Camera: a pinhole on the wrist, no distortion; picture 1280 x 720 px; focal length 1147.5 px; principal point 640.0 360.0 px. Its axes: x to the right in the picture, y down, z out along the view. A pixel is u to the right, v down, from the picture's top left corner.
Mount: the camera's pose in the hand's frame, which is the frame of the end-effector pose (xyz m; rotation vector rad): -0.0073 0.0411 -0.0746 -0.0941 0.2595 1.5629
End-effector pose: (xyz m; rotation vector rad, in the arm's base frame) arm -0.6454 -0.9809 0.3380 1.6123 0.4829 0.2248
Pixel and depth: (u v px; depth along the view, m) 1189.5 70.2 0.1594
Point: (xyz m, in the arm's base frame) -0.5515 -1.0180 0.4732
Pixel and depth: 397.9 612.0 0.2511
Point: -0.5899 -1.1655 0.3683
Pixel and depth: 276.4 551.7 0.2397
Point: -0.5848 -1.1517 0.3424
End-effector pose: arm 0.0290 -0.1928 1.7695 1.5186 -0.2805 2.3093
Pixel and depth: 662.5 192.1 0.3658
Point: 0.1771 -0.3923 1.9601
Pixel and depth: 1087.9 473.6 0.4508
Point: 0.1817 -0.5980 1.9050
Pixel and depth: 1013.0 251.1 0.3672
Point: 0.1217 -0.4889 1.9368
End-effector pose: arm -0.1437 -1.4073 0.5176 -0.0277 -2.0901 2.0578
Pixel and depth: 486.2 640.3 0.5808
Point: -0.1549 -1.9323 0.4081
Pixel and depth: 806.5 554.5 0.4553
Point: -0.1922 -1.7632 0.3049
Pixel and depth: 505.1 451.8 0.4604
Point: -0.2226 -1.7867 0.4259
